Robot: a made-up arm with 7 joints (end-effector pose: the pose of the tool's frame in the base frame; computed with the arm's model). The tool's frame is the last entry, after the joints. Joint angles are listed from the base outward.
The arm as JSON. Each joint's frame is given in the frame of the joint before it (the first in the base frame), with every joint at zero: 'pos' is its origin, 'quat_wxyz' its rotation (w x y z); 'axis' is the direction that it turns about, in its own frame. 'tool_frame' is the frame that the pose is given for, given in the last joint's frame.
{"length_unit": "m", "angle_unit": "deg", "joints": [
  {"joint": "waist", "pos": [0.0, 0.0, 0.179], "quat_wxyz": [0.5, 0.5, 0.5, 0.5], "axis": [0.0, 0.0, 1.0]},
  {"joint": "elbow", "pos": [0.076, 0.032, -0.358], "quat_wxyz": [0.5, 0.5, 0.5, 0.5], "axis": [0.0, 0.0, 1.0]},
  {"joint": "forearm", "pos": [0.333, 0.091, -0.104], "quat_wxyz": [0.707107, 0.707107, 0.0, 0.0], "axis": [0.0, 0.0, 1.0]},
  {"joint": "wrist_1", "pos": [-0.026, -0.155, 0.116], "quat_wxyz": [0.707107, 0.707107, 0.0, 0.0], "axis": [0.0, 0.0, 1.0]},
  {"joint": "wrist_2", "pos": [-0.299, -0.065, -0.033], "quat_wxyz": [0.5, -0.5, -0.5, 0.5], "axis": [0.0, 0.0, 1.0]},
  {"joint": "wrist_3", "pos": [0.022, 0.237, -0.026], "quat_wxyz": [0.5, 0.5, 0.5, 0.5], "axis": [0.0, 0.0, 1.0]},
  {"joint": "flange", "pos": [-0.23, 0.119, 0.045], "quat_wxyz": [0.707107, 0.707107, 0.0, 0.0], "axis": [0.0, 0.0, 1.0]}
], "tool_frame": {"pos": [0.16, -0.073, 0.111], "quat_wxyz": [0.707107, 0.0, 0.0, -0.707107]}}
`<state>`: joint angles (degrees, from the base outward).
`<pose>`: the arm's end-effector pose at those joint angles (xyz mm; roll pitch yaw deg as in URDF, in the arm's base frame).
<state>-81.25 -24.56 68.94 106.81 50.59 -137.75 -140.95</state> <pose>-168.9 553.2 -337.6 -56.29 23.70 -34.79</pose>
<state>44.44 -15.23 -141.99 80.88 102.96 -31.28 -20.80</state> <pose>-61.5 -110.8 388.2 -77.47 -39.87 80.60</pose>
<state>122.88 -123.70 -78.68 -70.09 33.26 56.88 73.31</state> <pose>-615.8 278.2 447.5 16.91 -77.47 5.32</pose>
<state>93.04 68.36 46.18 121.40 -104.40 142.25 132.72</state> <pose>181.5 19.1 -350.0 -97.44 -14.21 -22.21</pose>
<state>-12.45 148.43 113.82 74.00 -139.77 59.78 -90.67</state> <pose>-85.2 -130.9 -161.0 117.17 -50.77 58.49</pose>
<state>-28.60 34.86 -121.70 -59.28 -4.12 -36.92 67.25</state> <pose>-445.4 305.4 673.1 156.39 -19.59 -16.71</pose>
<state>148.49 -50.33 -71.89 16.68 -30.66 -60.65 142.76</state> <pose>-375.5 -425.0 433.7 111.62 -30.12 130.44</pose>
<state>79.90 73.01 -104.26 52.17 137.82 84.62 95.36</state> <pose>-119.2 158.8 -55.6 -120.75 -20.08 67.12</pose>
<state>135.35 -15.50 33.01 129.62 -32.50 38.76 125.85</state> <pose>-311.8 -139.2 -329.0 -43.08 -5.51 4.69</pose>
